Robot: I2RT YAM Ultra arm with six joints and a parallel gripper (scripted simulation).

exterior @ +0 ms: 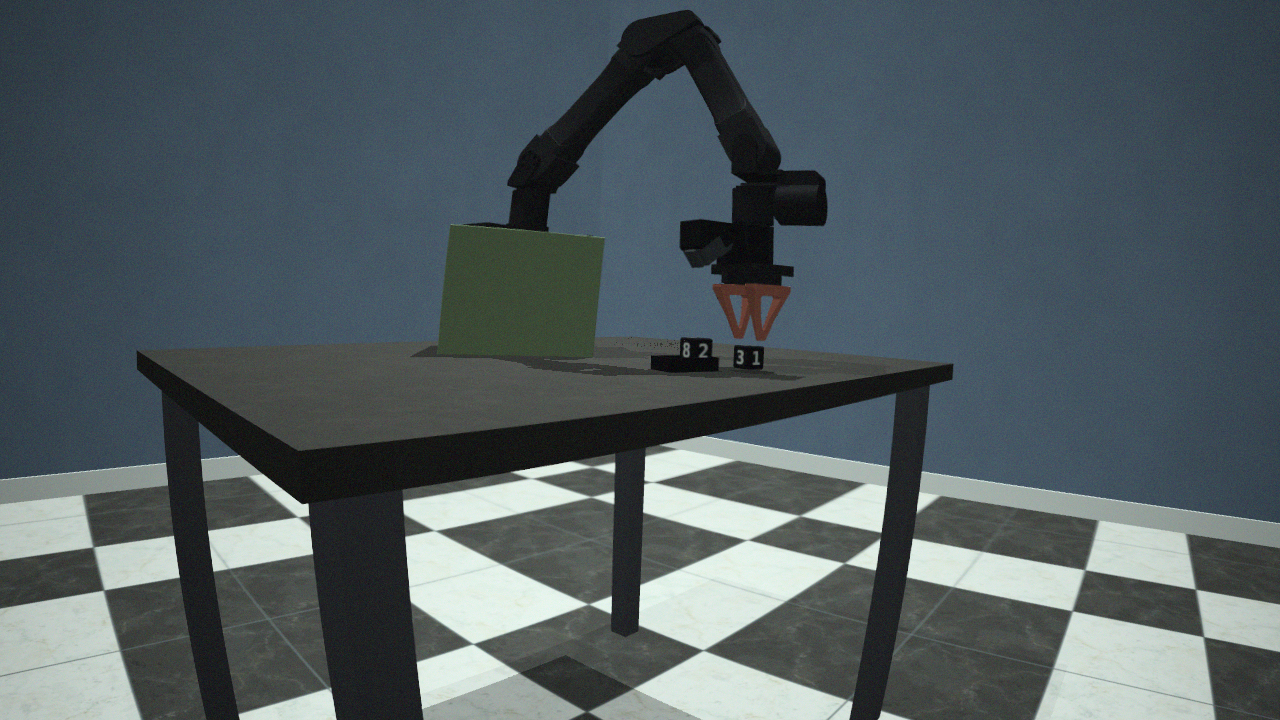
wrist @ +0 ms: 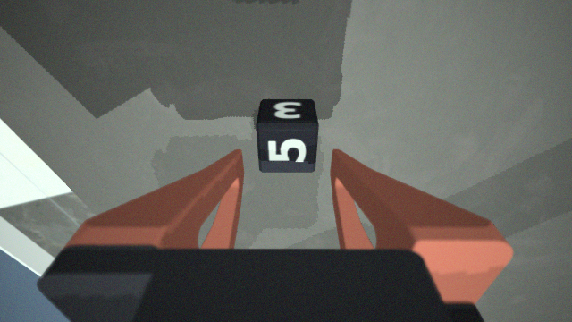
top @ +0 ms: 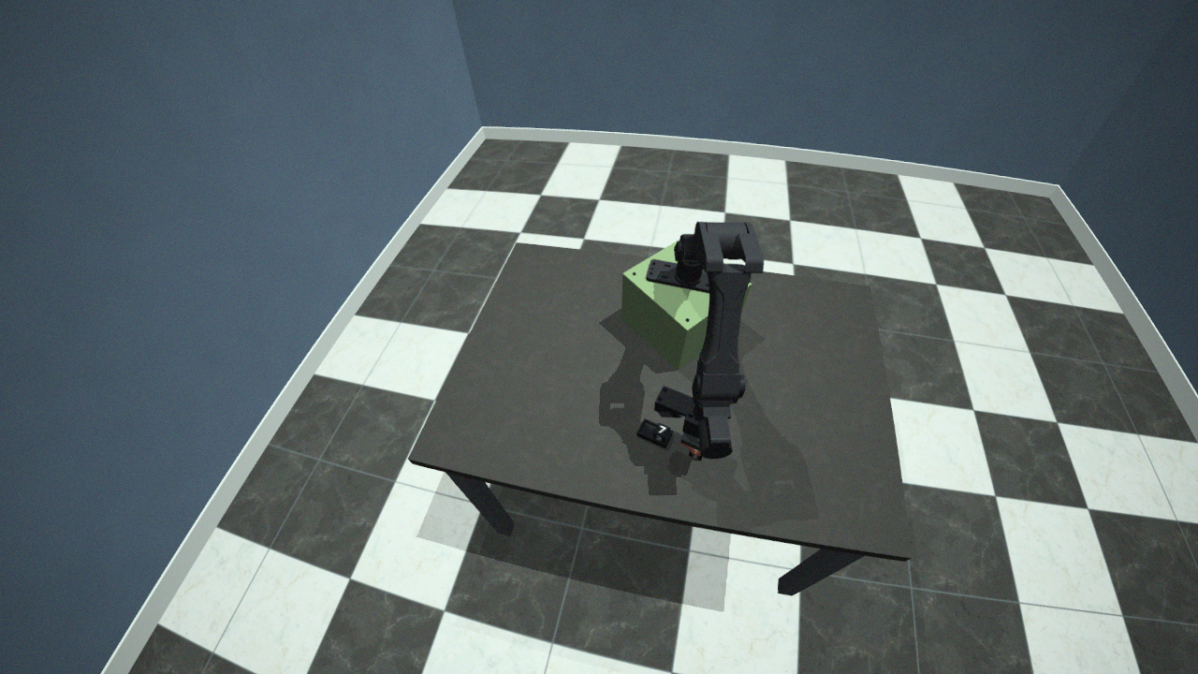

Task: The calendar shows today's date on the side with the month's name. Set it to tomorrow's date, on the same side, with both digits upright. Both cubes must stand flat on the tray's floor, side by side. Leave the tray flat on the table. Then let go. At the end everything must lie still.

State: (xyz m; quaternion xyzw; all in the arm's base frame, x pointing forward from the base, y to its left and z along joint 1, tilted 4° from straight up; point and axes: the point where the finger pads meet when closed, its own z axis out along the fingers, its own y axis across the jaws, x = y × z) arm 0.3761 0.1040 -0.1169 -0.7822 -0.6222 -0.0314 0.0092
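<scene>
Right now my hand is 30 mm above the calendar cube. Also, from my hand: black tray: 100 mm to the right, 40 mm below, 20 mm behind.
</scene>
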